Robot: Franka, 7 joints.
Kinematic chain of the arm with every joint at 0, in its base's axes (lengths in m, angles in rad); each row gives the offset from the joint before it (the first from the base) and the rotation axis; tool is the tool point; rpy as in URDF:
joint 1: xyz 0 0 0.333 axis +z
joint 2: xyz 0 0 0 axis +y
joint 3: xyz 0 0 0.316 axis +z
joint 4: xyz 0.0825 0 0 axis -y
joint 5: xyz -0.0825 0 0.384 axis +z
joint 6: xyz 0 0 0 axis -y
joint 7: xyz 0.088 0 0 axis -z
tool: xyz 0 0 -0.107 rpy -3.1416 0 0
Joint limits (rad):
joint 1: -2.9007..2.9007
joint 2: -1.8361..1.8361
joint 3: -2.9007..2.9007
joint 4: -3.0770..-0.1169
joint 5: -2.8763..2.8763
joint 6: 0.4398..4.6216
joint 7: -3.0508..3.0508
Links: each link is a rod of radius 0.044 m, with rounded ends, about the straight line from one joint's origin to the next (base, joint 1, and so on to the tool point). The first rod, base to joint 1, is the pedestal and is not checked.
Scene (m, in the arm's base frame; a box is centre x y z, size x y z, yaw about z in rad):
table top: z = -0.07
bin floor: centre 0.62 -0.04 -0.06 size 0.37 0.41 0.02 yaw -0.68
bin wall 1: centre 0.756 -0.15 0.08 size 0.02 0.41 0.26 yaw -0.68
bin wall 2: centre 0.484 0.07 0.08 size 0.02 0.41 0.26 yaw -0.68
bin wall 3: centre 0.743 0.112 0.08 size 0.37 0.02 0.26 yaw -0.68
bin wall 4: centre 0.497 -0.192 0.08 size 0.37 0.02 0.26 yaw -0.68
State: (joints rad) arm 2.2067 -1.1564 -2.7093 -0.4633 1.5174 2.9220 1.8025
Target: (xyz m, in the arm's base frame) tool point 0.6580 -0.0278 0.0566
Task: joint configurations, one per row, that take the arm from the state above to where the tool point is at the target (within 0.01 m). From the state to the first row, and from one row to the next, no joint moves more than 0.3 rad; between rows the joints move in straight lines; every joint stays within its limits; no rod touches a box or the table.
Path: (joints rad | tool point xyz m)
1: 2.2869 -1.0377 -2.5957 -0.7505 1.6007 3.0432 1.8025 | 0.6262 -0.5318 0.4043
2: 2.3671 -0.9190 -2.4821 -1.0377 1.6841 3.1643 1.8025 | 0.6904 -0.3746 0.3761
3: 2.4473 -0.8003 -2.3685 -1.3248 1.7674 3.2855 1.8025 | 0.7033 -0.1974 0.3536
4: 2.5276 -0.6816 -2.2550 -1.6120 1.8508 3.4066 1.8025 | 0.6580 -0.0278 0.3319
5: 2.5671 -0.9346 -2.3268 -1.5353 1.8074 3.2958 1.8025 | 0.6734 -0.0359 0.1996
6: 2.6067 -1.1876 -2.3985 -1.4586 1.7640 3.1849 1.8025 | 0.6580 -0.0278 0.0566

